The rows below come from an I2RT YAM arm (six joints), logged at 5 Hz.
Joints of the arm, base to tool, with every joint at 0 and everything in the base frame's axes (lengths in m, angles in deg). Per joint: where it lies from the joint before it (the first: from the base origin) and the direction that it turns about. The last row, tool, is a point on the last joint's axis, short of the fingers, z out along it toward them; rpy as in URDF.
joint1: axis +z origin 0 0 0.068
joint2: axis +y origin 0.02 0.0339 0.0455
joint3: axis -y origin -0.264 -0.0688 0
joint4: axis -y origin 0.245 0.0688 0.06
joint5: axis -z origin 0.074 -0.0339 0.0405
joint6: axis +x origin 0.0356 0 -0.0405
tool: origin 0 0 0 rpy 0 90 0
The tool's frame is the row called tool.
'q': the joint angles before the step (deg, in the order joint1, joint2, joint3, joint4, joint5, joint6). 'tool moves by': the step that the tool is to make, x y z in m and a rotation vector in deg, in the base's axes. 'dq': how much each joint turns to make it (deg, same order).
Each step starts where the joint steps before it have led.
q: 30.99, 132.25, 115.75, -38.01, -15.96, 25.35
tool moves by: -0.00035, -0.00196, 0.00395, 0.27, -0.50, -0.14
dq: -0.17, -0.66, -0.36, 0.26, 0.00, -0.04
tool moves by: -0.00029, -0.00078, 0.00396, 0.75, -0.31, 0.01
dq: -0.09, -0.51, -0.16, 0.36, -0.45, 0.22
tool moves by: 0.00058, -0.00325, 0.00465, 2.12, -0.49, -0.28
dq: -0.44, -1.05, -1.21, 1.92, -1.35, 0.88
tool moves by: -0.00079, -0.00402, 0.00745, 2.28, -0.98, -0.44
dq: -0.42, -1.67, -1.75, 2.39, -1.13, 1.01
